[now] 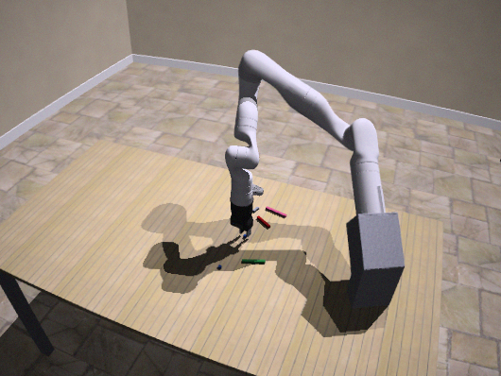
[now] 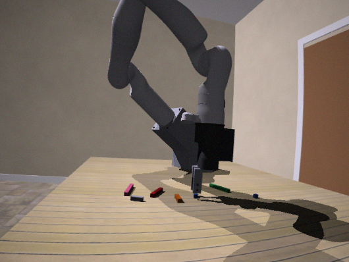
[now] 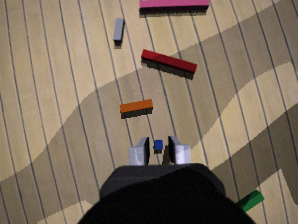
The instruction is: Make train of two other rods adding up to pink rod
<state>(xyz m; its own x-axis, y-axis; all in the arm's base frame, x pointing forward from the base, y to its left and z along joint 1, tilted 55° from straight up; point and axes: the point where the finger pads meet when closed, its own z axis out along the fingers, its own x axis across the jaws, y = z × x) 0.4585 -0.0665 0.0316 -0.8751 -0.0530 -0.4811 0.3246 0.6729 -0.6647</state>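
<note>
Right now the orange rod is 1 cm ahead of my hand, 5 cm to the right of it and 3 cm below it. Also, from my hand: grey rod: 1 cm behind, 16 cm to the right, 3 cm below; green rod: 5 cm behind, 12 cm to the left, 3 cm below; red rod: 5 cm behind, 9 cm to the right, 3 cm below.
</note>
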